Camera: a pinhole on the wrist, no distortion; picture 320 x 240 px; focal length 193.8 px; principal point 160.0 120.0 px. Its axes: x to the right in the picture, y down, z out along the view. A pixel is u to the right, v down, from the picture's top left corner.
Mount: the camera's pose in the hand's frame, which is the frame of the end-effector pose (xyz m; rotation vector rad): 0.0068 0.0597 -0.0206 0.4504 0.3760 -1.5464
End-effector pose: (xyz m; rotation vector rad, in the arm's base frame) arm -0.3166 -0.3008 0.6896 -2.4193 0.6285 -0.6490
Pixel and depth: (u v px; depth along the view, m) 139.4 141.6 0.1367
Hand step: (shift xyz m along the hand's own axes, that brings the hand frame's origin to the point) 0.0153 0.0033 0.1054
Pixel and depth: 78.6 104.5 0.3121
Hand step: -0.0331 0.0172 0.3138
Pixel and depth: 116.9 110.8 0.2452
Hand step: -0.0167 -0.0158 0.2181
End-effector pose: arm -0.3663 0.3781 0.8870 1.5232 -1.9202 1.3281
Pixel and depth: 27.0 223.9 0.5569
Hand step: 0.2786 0.1028 0.6647
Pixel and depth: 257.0 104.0 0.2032
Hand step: -0.0202 -0.1297 0.1031
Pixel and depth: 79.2 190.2 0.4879
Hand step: 0.1599 -0.0139 0.5103
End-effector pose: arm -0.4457 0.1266 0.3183 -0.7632 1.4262 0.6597
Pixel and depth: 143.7 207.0 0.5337
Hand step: 0.2200 -0.1757 0.4728
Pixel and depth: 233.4 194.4 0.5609
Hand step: 0.1937 -0.4112 0.3660
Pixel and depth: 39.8 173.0 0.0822
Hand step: 0.0253 0.0619 0.0769
